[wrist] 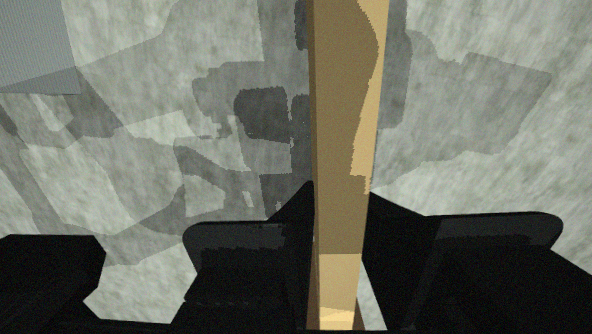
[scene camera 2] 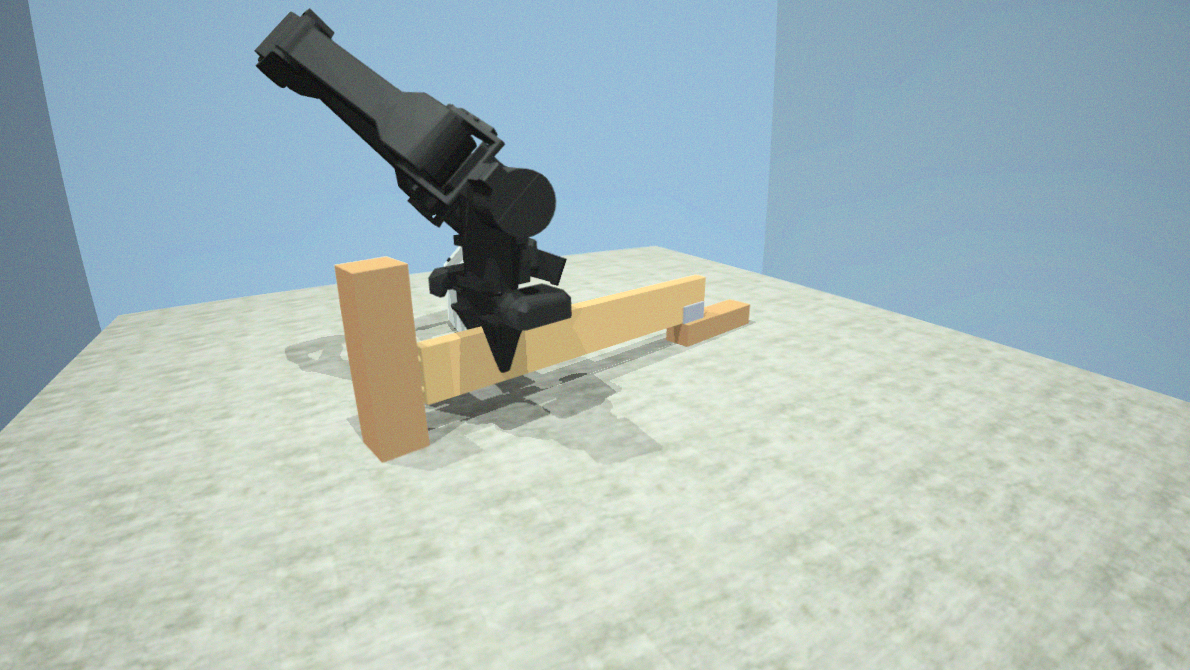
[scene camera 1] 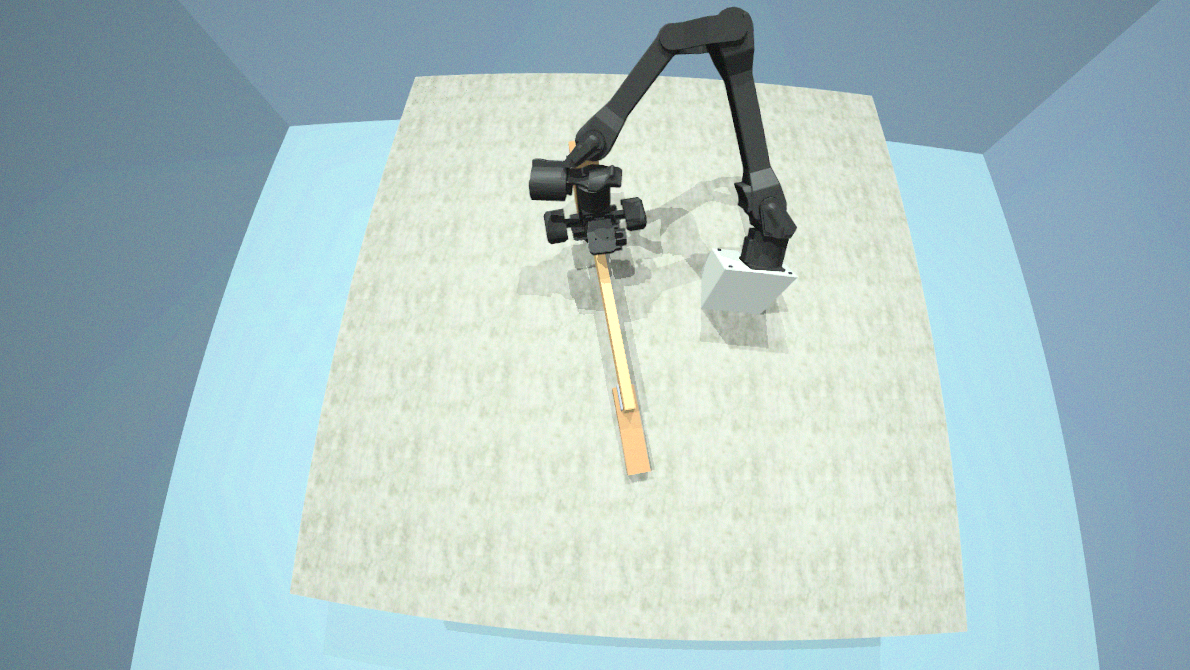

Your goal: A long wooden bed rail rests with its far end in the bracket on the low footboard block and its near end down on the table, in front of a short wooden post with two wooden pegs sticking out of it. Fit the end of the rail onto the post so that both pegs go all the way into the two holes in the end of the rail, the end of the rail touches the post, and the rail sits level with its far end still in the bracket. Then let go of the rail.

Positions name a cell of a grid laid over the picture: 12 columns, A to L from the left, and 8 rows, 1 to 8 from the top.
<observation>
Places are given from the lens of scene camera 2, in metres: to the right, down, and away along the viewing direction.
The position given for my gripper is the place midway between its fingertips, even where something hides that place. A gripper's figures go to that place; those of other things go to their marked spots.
my gripper (scene camera 2: F5): -0.10, 0.04, 0.59
wooden bed rail (scene camera 2: E5): -0.14, 0.03, 0.54
wooden post (scene camera 2: D4): -0.19, -0.03, 0.45
The marked spots on the wooden post and the wooden bed rail are 0.12 m apart.
</observation>
